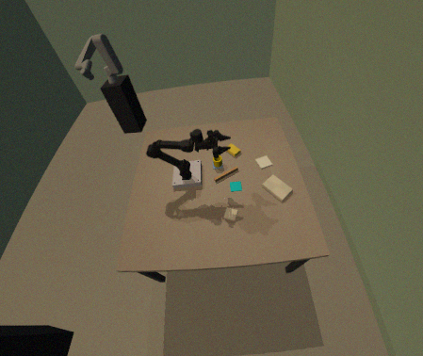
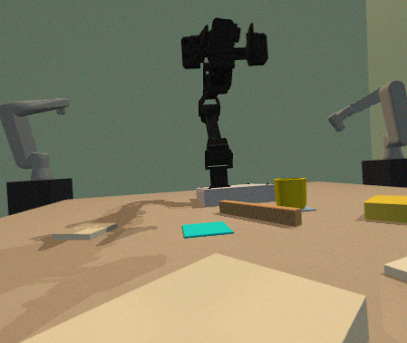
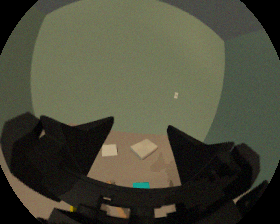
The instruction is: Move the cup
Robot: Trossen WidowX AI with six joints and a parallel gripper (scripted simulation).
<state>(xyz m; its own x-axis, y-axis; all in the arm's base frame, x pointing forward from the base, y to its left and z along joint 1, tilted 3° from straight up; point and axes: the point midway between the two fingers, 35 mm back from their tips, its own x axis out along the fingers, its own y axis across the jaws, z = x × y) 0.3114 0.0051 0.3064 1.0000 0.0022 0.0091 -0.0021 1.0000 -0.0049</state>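
The yellow cup is 33 cm below my gripper tip, 14 cm to the left of it and 11 cm behind it. Round my gripper tip: teal pad: 38 cm below, 7 cm to the right, 3 cm ahead; then pale blue pad: 38 cm below, 14 cm to the left, 11 cm behind; then wooden bar: 36 cm below, 4 cm to the left, 4 cm behind.
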